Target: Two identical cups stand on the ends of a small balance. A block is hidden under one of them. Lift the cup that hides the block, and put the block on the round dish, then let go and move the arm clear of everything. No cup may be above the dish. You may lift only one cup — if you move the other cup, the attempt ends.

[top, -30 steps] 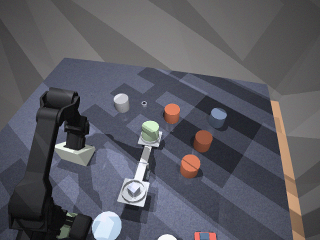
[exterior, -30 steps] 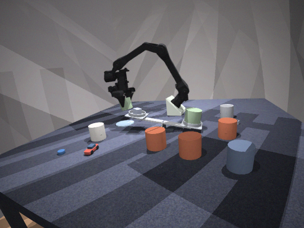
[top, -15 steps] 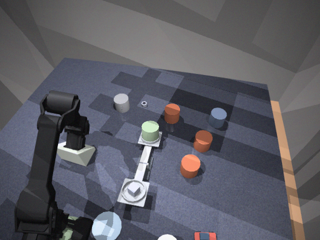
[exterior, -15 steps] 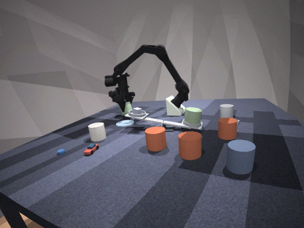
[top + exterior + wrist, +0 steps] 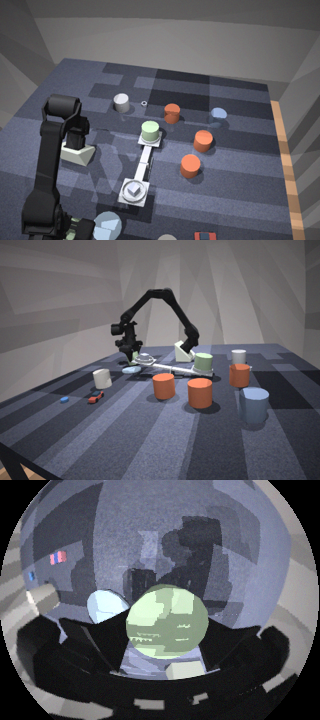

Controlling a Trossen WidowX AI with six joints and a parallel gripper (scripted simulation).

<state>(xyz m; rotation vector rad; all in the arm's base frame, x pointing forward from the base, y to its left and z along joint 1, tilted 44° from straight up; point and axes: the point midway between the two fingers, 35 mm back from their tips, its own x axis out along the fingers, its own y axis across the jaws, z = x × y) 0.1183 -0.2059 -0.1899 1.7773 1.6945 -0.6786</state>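
Now: gripper tip 170 mm short of the pale block, 160 mm to the right of it and 60 mm below it. The rest, counted from my gripper tip: pale blue round dish: 100 mm ahead, 40 mm to the left, 20 mm below; red toy car: 430 mm ahead, 80 mm to the left, 10 mm below; white cylinder: 320 mm ahead, 30 mm to the left, 10 mm above.
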